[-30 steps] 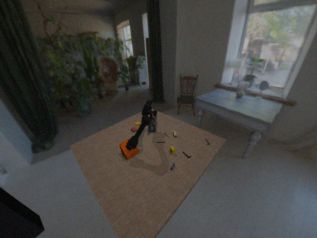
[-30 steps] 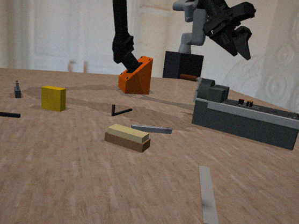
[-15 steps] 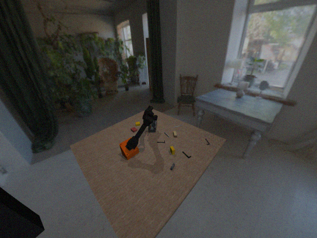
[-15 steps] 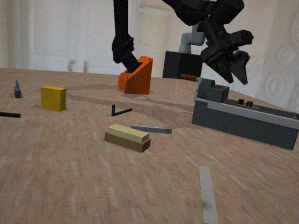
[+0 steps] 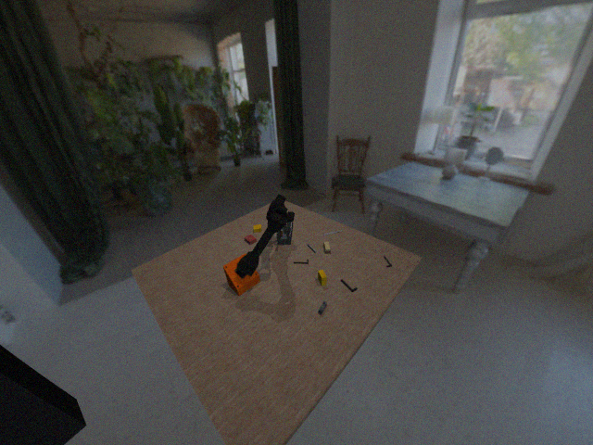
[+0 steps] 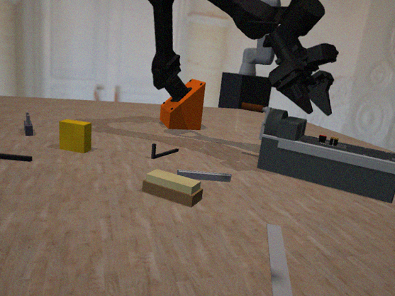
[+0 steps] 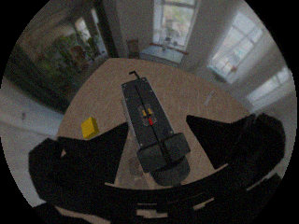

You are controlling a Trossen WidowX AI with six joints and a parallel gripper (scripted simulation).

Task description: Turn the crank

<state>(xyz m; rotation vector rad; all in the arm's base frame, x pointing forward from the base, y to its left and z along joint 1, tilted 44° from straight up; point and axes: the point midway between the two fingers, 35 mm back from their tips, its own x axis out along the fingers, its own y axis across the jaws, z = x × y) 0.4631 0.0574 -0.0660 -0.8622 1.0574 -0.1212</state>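
My gripper tip is now 1 cm short of the red pointer, 1 cm to the right of it and 5 cm above it. Round my gripper tip: brown crank handle (13 cm behind, 7 cm to the right, 1 cm below); then red block (18 cm behind, 18 cm to the left, 12 cm below); then grey bar (3 cm behind, 24 cm to the right, 13 cm below).
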